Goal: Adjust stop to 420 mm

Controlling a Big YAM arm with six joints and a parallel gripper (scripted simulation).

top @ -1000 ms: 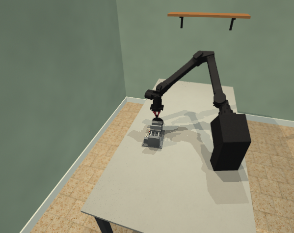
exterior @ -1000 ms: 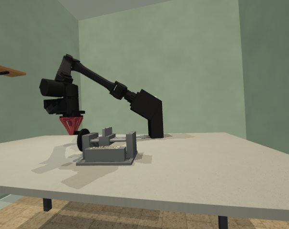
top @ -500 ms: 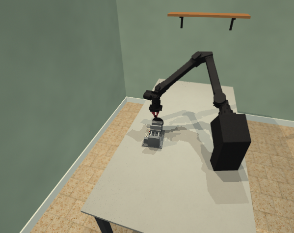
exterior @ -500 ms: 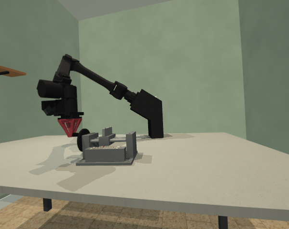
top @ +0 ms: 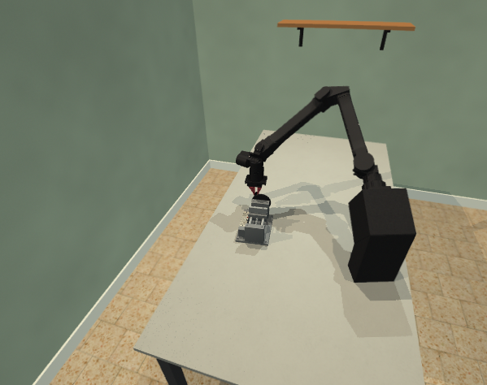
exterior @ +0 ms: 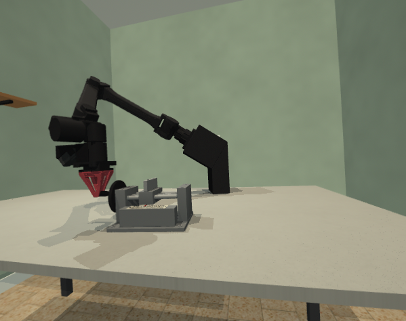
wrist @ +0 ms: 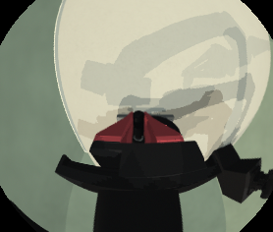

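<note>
Right now the sliding stop block is 150 mm to the left of my hand.
</note>
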